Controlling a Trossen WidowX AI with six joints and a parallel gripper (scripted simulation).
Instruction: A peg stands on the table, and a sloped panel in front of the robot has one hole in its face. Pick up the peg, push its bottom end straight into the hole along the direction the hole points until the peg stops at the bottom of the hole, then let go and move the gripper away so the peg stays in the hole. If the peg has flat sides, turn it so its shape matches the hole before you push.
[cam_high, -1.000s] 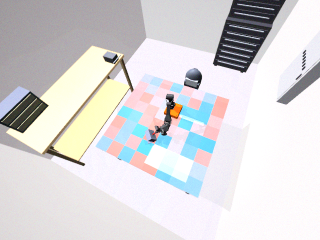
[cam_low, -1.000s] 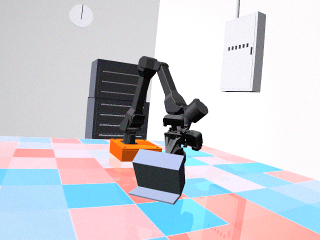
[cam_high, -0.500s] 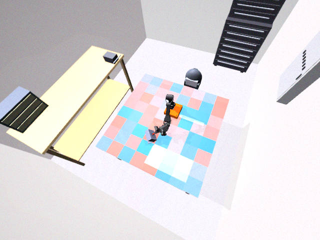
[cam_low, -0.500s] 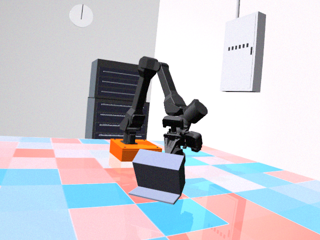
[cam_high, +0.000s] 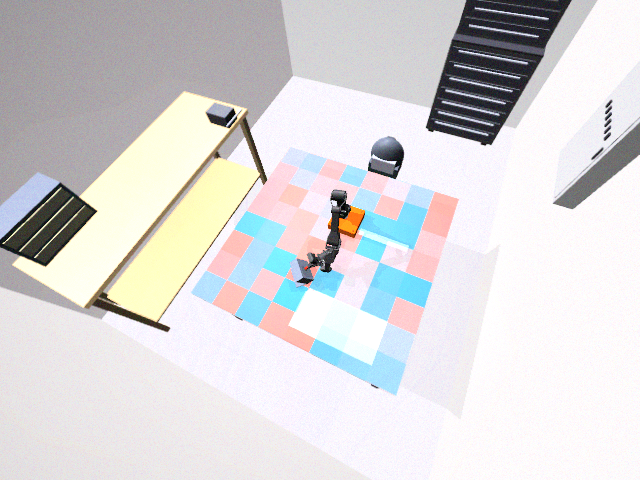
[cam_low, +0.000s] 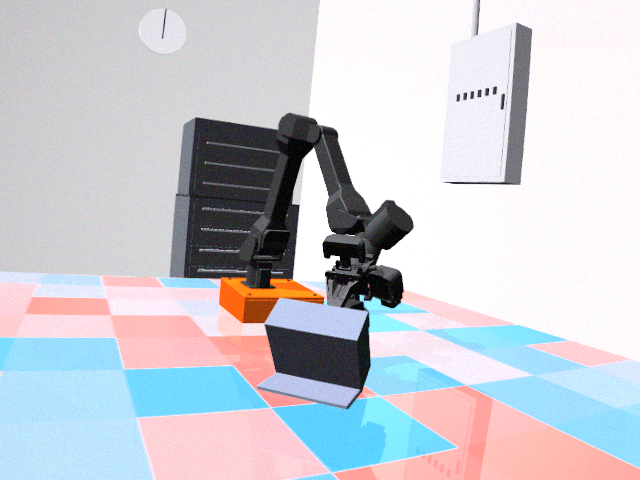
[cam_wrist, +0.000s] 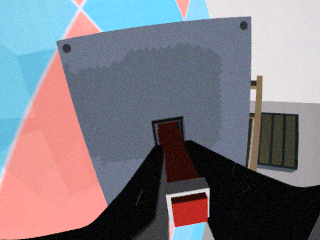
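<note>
Now: gripper tip 3 cm short of the grey sloped panel, 3 cm to the left of it and 3 cm above it. From my gripper tip the other things lie so: thin red peg (1 cm behind, 1 cm to the left, 1 cm above).
</note>
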